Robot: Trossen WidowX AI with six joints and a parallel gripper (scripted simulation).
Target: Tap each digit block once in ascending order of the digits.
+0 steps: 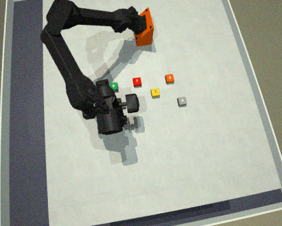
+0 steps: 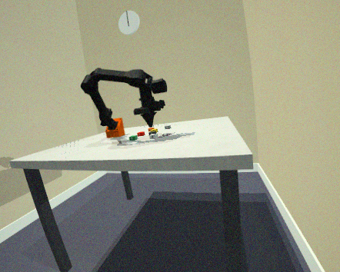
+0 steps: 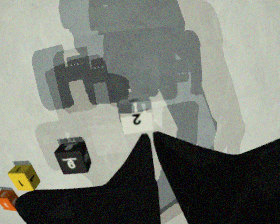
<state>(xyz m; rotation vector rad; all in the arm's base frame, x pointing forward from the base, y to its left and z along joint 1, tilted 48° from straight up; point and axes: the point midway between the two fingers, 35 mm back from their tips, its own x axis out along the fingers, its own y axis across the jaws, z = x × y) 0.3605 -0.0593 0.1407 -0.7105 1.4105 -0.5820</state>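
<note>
The white block is 50 mm below my gripper tip and 10 mm to the left of it. Also, from my gripper tip: red block: 130 mm behind, 100 mm to the left, 50 mm below; green block: 120 mm behind, 50 mm below; black block: 90 mm to the left, 50 mm below, 40 mm behind.
</note>
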